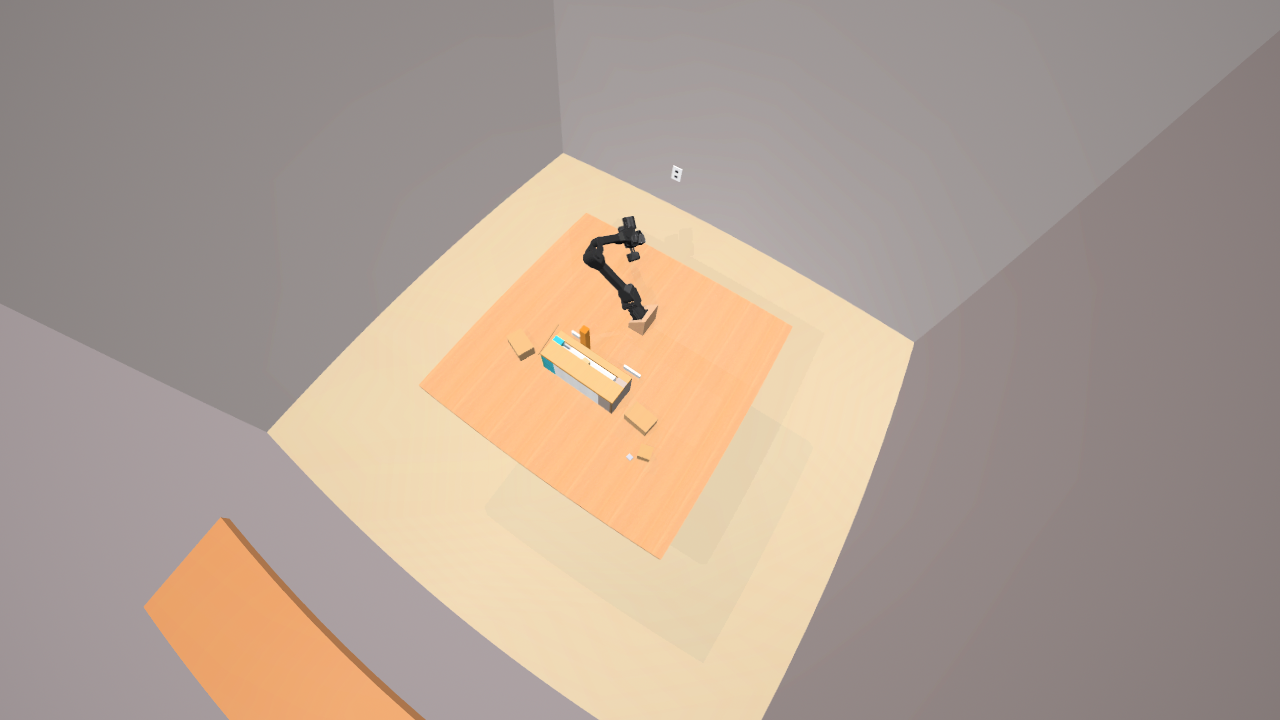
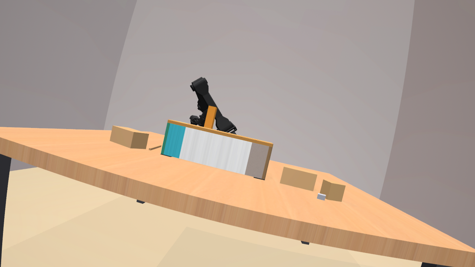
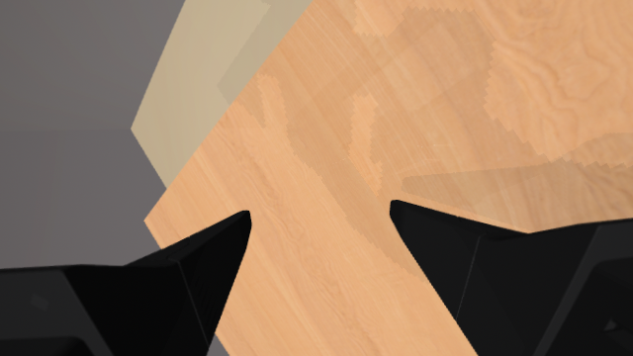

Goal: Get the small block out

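Now: gripper tip 67 cm short of the box, 22 cm to the right of it and 1 cm below it. Also, from my gripper tip: tan block (69 cm ahead, 20 cm to the left, 4 cm above); then orange stick (61 cm ahead, 16 cm to the left, 6 cm above); then thin stick (64 cm ahead, 4 cm to the right, 5 cm below).
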